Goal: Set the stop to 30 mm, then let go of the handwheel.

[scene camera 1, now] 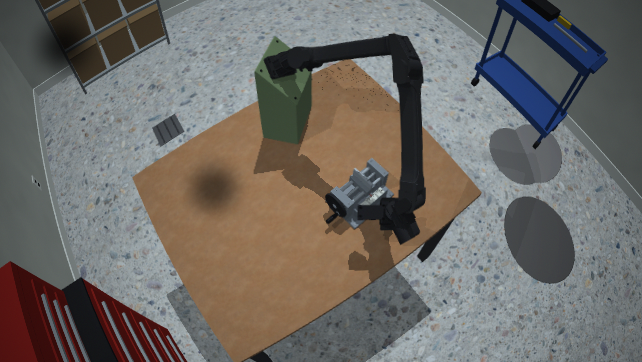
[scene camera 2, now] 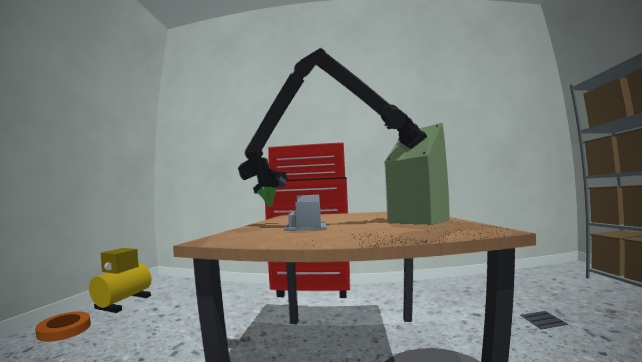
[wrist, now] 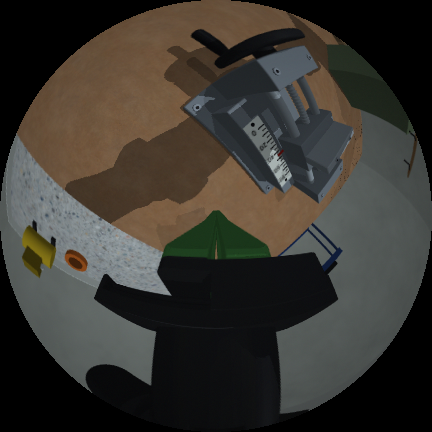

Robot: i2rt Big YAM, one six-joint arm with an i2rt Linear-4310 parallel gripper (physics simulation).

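Where they show: gripper, fingertip midpoint: (scene camera 2: 270, 206) (wrist: 215, 215); arm's base, origin of the base link: (scene camera 1: 279, 66) (scene camera 2: 413, 138).
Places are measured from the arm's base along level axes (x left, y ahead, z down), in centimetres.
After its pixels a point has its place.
The grey stop device (scene camera 1: 345, 195) @(x 3.0, y 44.3, z 23.2 cm) (scene camera 2: 308, 212) @(x 19.7, y 39.3, z 27.0 cm) (wrist: 287, 67) @(x 2.4, y 45.8, z 23.2 cm) stands on the wooden table. Its black handwheel (scene camera 1: 335, 205) @(x -1.4, y 45.6, z 24.4 cm) (wrist: 260, 45) has a crank handle (scene camera 1: 332, 218) @(x -3.5, y 47.8, z 28.2 cm) (wrist: 210, 42) @(x -3.0, y 47.8, z 28.2 cm), and nothing touches either. The sliding block (scene camera 1: 367, 181) @(x 11.3, y 44.1, z 21.0 cm) (wrist: 320, 142) @(x 10.8, y 43.1, z 23.4 cm) sits on the guide rods. In the wrist view, a red mark (wrist: 281, 152) @(x 12.3, y 46.2, z 27.5 cm) stands near the 40 on the white scale (wrist: 270, 156) @(x 12.0, y 47.9, z 27.6 cm); the exact reading is hard to tell. My gripper (scene camera 2: 270, 204) @(x 12.2, y 57.0, z 24.9 cm) (wrist: 215, 215) @(x 12.2, y 57.0, z 24.9 cm) is shut and empty, green fingertips together, above the table on the scale side, apart from the handwheel.
A green pedestal (scene camera 1: 280, 112) @(x -3.9, y 8.5, z 15.1 cm) (scene camera 2: 407, 192) @(x 7.6, y 4.5, z 21.6 cm) carries the arm's base at the table's (scene camera 1: 225, 260) @(x -43.0, y 44.1, z 33.2 cm) (scene camera 2: 350, 254) @(x 50.2, y 21.2, z 34.5 cm) far side in scene camera 1. A blue cart (scene camera 1: 522, 92), a red tool cabinet (scene camera 2: 307, 160) and a shelf rack stand off the table.
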